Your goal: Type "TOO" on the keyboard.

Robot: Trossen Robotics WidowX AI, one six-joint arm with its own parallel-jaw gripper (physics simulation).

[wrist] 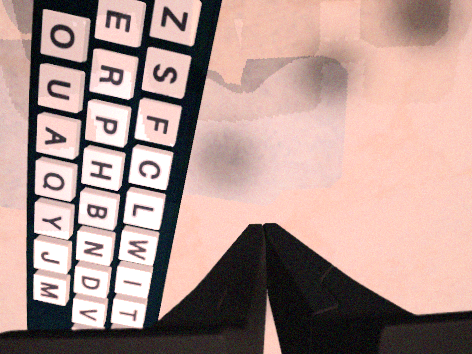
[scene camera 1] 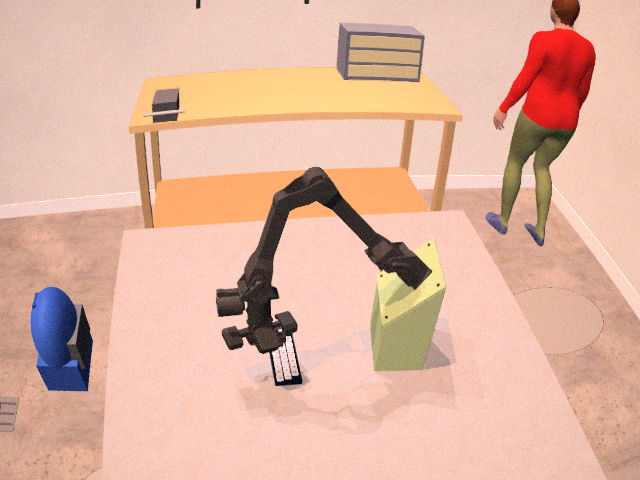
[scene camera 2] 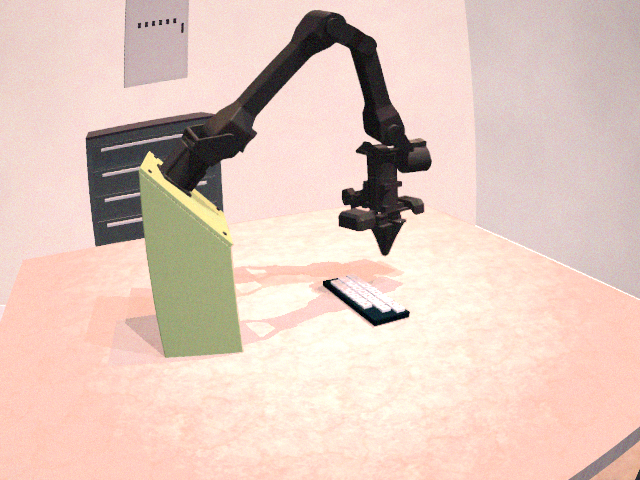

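Pixels of known places: gripper, fingertip midpoint: [wrist: 262, 236] [scene camera 1: 260, 351] [scene camera 2: 384, 255]; arm's base, origin of the base link: [scene camera 1: 418, 275] [scene camera 2: 172, 180].
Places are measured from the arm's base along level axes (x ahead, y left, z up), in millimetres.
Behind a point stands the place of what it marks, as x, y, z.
Note:
A dark keyboard [scene camera 1: 295, 380] {328, -21, -258} [scene camera 2: 375, 318] {249, -210, -258} [wrist: 172, 220] {345, -131, -258} with three rows of white lettered keys lies flat on the table. In the wrist view the T key [wrist: 127, 312] {313, -180, -253} is near the bottom of the right row, below the I key [wrist: 133, 281] {321, -160, -253}, and the O key [wrist: 65, 36] {318, -45, -253} is at the top of the left row. My gripper [scene camera 2: 384, 253] {386, -110, -202} [wrist: 262, 236] {386, -110, -202} is shut and empty, pointing down above the table. In the wrist view its fingertips appear to the right of the keyboard, beside the L and W keys. In scene camera 1 the gripper body hides the keyboard's far end and the fingertips.
A green slanted pedestal [scene camera 1: 403, 330] {72, 65, -105} [scene camera 2: 191, 268] {-31, -98, -118} carries the arm's base on the table [scene camera 1: 170, 428] {698, -9, -271} [scene camera 2: 310, 413] {-18, -339, -271}. A wooden workbench [scene camera 1: 258, 95] stands behind, a person in red [scene camera 1: 558, 77] at the right, a blue object [scene camera 1: 54, 325] at the left and a drawer cabinet [scene camera 2: 118, 186] behind the pedestal.

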